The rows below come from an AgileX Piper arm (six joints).
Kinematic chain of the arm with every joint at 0, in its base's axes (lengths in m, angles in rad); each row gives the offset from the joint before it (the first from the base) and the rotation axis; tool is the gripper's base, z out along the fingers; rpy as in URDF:
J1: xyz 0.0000 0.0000 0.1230 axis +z
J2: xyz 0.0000 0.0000 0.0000 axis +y
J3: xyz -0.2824 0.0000 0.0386 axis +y
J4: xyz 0.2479 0.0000 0.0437 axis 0.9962 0 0.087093
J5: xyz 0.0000 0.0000 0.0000 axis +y
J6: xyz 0.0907 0.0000 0.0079 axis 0.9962 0 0.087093
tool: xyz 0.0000 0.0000 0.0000 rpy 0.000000 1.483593 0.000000
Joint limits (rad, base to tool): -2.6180..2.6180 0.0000..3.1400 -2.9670..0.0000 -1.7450..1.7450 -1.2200..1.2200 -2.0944..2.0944
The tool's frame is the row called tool.
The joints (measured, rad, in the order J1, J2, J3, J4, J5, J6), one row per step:
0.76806 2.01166 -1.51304 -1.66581 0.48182 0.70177
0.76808 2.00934 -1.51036 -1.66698 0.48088 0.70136
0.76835 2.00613 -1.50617 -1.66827 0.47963 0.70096
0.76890 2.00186 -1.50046 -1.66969 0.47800 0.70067
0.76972 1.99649 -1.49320 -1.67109 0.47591 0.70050
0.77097 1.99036 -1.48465 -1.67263 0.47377 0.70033
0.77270 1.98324 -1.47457 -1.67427 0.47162 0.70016
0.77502 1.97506 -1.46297 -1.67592 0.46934 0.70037
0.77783 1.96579 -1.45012 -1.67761 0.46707 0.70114
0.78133 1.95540 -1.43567 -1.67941 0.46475 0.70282
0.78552 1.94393 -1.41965 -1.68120 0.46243 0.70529
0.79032 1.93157 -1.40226 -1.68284 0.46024 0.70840
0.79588 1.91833 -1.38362 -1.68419 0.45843 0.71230
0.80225 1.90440 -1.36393 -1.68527 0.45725 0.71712
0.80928 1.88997 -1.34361 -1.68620 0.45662 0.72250
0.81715 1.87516 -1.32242 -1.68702 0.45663 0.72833
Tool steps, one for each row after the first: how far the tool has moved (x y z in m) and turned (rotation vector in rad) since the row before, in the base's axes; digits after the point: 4 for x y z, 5 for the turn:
-0.0005 -0.0003 0.0003 -0.00119 -0.00026 0.00147
-0.0007 -0.0004 0.0002 -0.00162 0.00022 0.00205
-0.0010 -0.0005 0.0002 -0.00184 0.00063 0.00270
-0.0014 -0.0006 0.0002 -0.00193 0.00116 0.00334
-0.0017 -0.0006 0.0002 -0.00238 0.00147 0.00387
-0.0020 -0.0006 0.0001 -0.00282 0.00180 0.00441
-0.0024 -0.0006 0.0001 -0.00277 0.00227 0.00500
-0.0028 -0.0007 0.0002 -0.00241 0.00250 0.00531
-0.0032 -0.0007 0.0002 -0.00199 0.00304 0.00579
-0.0037 -0.0007 0.0002 -0.00162 0.00362 0.00621
-0.0040 -0.0007 0.0001 -0.00133 0.00419 0.00642
-0.0044 -0.0008 0.0001 -0.00081 0.00472 0.00644
-0.0048 -0.0008 0.0000 -0.00024 0.00517 0.00623
-0.0051 -0.0008 0.0000 0.00010 0.00531 0.00612
-0.0054 -0.0008 -0.0001 0.00002 0.00559 0.00616

